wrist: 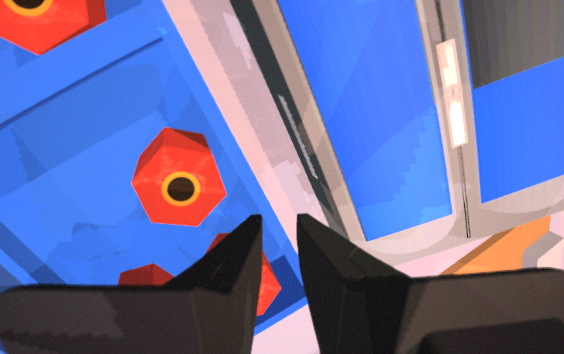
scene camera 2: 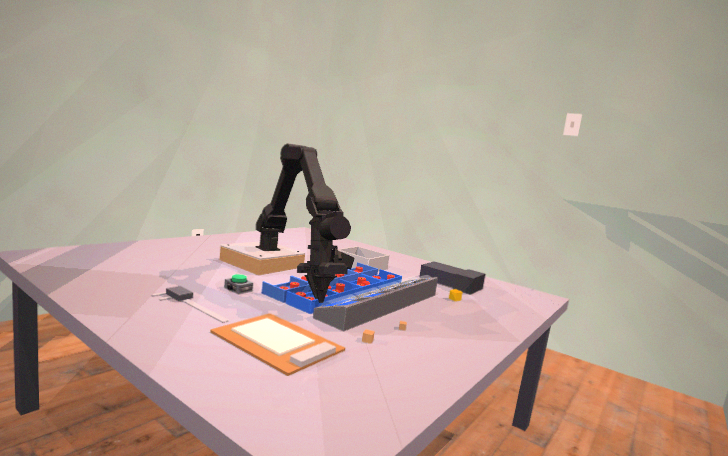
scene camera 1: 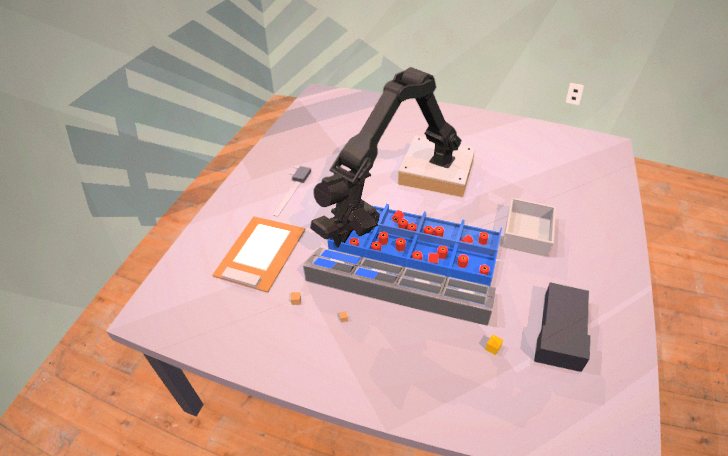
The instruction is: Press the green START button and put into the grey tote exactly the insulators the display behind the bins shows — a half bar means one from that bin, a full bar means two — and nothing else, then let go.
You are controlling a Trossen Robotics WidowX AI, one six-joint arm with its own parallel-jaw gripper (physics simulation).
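Note:
The grey tote (scene camera 1: 529,243) (scene camera 2: 379,262) stands right of the blue bins (scene camera 1: 475,276) (scene camera 2: 300,305) (wrist: 65,210); no insulator shows inside it. The green button (scene camera 2: 239,278) stands left of the bins. The display (scene camera 1: 397,291) (scene camera 2: 392,304) lights one full bar (scene camera 1: 341,256) and half bars (scene camera 1: 323,263) (scene camera 1: 366,273). My gripper (scene camera 1: 337,242) (scene camera 2: 321,300) (wrist: 279,225) is shut to a narrow gap with nothing between the tips, low at the bin edge beside the display. A red insulator (wrist: 170,157) lies left of the tips; another (wrist: 270,287) is partly hidden behind the left finger.
An orange clipboard (scene camera 1: 295,236) (scene camera 2: 252,342) lies left of the display. Two small orange cubes (scene camera 1: 295,298) (scene camera 1: 343,316), a yellow cube (scene camera 1: 493,344) (scene camera 2: 455,294) and a dark block (scene camera 1: 565,322) (scene camera 2: 451,276) lie around it. A dark gadget (scene camera 1: 301,174) (scene camera 2: 178,292) lies beyond the clipboard.

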